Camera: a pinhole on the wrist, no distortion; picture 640 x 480 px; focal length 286.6 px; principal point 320.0 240.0 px. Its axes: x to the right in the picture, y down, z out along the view. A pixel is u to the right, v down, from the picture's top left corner.
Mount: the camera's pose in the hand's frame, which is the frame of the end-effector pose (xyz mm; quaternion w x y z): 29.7 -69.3 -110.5 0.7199 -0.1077 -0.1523 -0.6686
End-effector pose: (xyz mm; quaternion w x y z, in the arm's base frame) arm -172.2 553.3 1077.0 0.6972 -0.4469 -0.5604 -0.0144
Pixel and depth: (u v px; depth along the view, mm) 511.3 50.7 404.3
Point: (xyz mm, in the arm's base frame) -637.6 538.7 988.2
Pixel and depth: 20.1 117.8 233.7
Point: -98.4 653.1 854.1
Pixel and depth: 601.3 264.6 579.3
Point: -837.4 762.5 1349.0
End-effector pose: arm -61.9 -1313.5 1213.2 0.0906 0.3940 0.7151 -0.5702
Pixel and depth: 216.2 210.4 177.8
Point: -32.6 -1341.3 1167.0
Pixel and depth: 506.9 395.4 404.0
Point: -438.5 -1541.9 1066.9
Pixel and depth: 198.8 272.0 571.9
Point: 50.4 -1581.4 807.9
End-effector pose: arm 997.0 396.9 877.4 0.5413 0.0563 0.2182 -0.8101
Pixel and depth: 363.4 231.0 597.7
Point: 1131.4 204.4 1298.5
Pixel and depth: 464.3 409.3 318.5
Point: 871.3 147.5 1064.5
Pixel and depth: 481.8 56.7 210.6
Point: 956.7 479.5 1057.9
